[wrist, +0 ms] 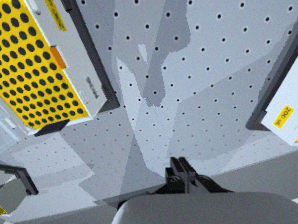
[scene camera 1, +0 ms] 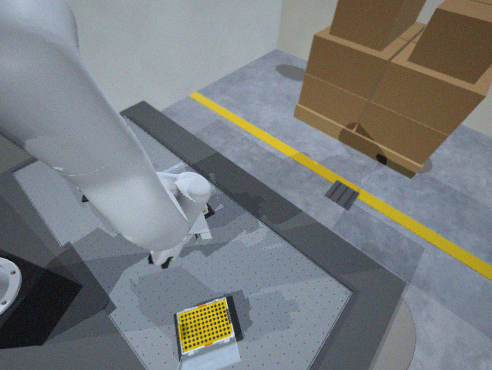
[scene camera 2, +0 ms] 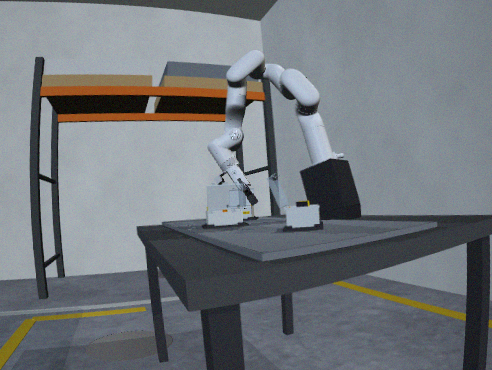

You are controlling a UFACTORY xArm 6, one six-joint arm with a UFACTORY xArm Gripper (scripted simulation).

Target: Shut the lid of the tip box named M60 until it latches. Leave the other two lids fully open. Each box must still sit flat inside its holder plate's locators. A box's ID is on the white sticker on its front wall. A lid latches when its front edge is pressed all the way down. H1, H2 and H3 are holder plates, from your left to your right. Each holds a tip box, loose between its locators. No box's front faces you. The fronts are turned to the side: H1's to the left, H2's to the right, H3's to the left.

I see my gripper (wrist: 176, 169) and a yellow tip rack (scene camera 1: 200, 326).
